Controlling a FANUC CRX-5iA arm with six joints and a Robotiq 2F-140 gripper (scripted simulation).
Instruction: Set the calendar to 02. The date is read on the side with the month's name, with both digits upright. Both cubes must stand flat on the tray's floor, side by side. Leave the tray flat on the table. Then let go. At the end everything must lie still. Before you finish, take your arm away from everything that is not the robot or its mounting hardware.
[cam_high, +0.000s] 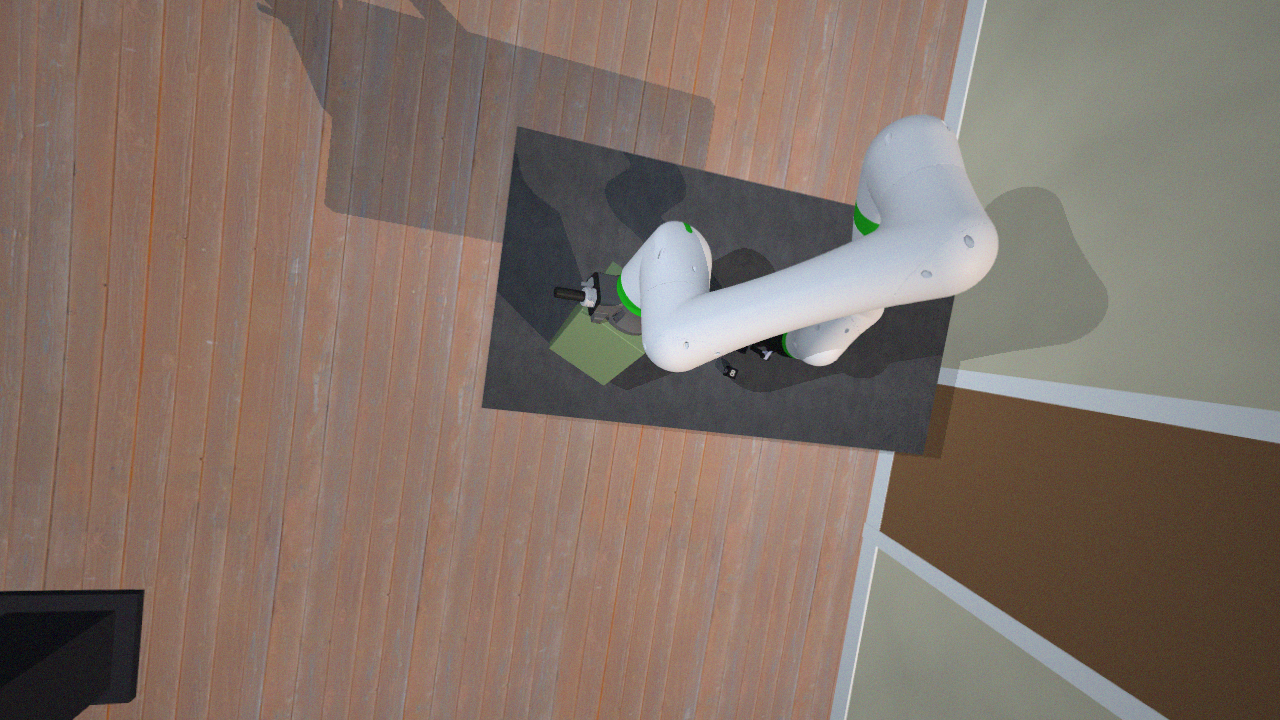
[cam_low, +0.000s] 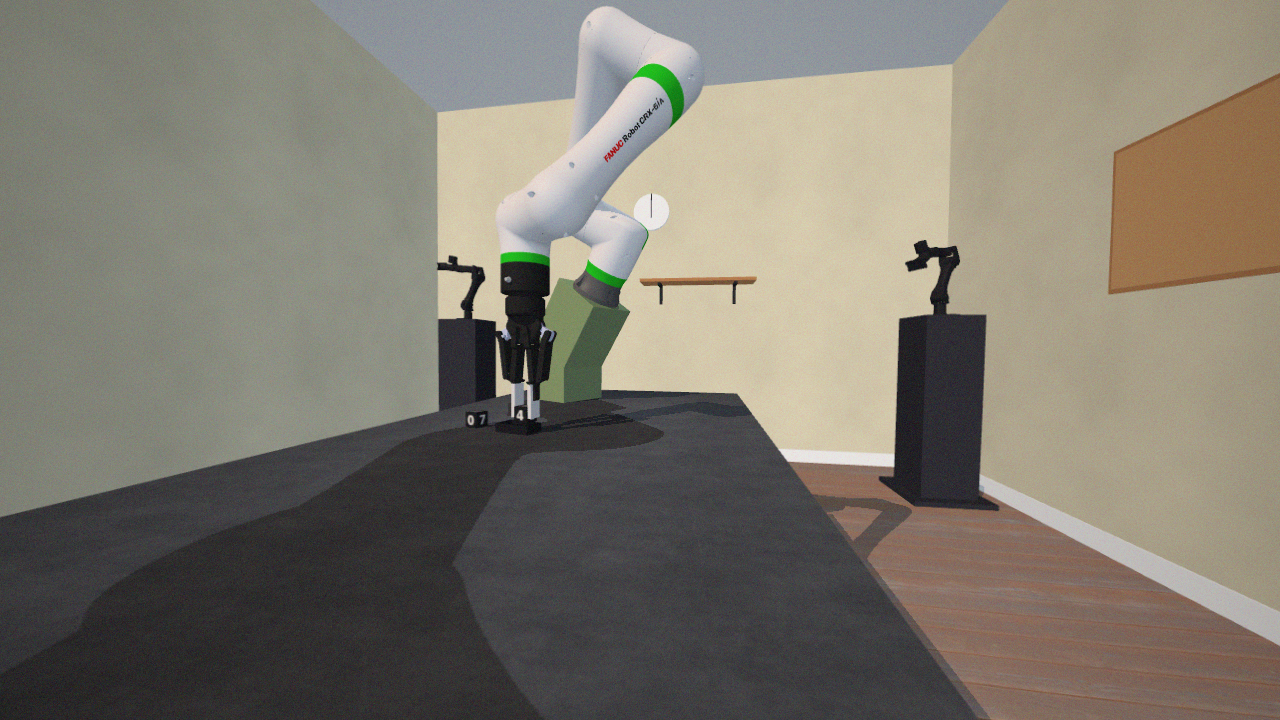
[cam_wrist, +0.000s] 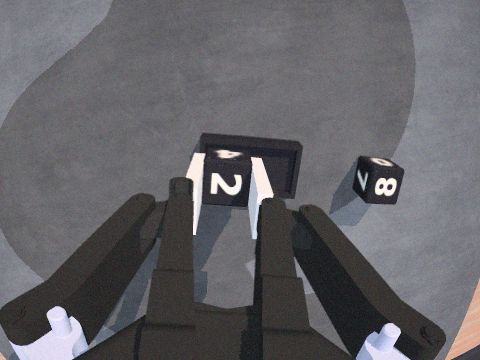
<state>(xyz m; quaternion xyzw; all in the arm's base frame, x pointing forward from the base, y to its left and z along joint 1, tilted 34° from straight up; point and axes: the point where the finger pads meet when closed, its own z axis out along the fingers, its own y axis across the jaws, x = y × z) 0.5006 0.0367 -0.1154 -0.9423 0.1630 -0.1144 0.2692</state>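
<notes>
My hand is 3 cm above the black number cube. From my hand the other things lie so: black tray (5 cm below, 2 cm to the right, 1 cm behind).
</notes>
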